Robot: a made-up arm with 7 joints. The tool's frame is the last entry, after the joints.
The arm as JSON. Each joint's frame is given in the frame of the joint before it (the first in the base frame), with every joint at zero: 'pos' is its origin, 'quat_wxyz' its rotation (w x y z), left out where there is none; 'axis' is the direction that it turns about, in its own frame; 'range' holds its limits. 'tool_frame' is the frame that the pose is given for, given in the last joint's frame.
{
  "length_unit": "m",
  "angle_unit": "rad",
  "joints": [
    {
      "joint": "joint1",
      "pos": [
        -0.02,
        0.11,
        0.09
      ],
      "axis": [
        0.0,
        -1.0,
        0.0
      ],
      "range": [
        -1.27,
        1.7
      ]
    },
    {
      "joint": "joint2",
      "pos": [
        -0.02,
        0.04,
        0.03
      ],
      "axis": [
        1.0,
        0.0,
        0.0
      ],
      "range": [
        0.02,
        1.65
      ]
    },
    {
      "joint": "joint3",
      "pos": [
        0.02,
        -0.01,
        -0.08
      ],
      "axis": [
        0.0,
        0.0,
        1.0
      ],
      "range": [
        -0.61,
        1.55
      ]
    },
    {
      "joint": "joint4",
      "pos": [
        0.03,
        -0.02,
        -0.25
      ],
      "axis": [
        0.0,
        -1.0,
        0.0
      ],
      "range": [
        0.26,
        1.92
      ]
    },
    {
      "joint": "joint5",
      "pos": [
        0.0,
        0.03,
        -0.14
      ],
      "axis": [
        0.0,
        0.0,
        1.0
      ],
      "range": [
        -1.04,
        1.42
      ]
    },
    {
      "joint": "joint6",
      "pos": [
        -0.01,
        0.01,
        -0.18
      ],
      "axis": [
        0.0,
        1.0,
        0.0
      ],
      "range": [
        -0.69,
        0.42
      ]
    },
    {
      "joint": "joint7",
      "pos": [
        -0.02,
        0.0,
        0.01
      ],
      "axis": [
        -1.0,
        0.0,
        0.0
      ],
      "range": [
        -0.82,
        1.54
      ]
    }
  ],
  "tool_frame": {
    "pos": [
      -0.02,
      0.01,
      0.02
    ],
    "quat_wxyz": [
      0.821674,
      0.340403,
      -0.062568,
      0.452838
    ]
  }
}
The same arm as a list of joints. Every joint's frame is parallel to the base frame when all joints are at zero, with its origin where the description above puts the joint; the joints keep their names.
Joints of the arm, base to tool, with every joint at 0 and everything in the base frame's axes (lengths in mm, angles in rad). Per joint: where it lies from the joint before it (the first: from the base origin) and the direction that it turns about. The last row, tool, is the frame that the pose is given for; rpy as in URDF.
joint1: axis -y xyz -20.0 110.0 90.0
joint2: axis +x xyz -20.0 40.0 30.0
joint3: axis +z xyz 20.0 -10.0 -80.0
joint4: axis -y xyz 30.0 -20.0 -250.0
joint5: axis +z xyz 0.0 30.0 -140.0
joint6: axis +y xyz -10.0 10.0 -180.0
joint7: axis -x xyz -20.0 0.0 10.0
tool: xyz -20.0 10.0 20.0 rpy 0.5842 -0.4237 0.8782
Joint limits (rad, base to tool): -1.2700..1.7000 0.0200..1.6500 -0.6100..1.5500 0.2600..1.9200 -1.0400..1.4200 -0.6900..0.4200 -0.8200..1.5400

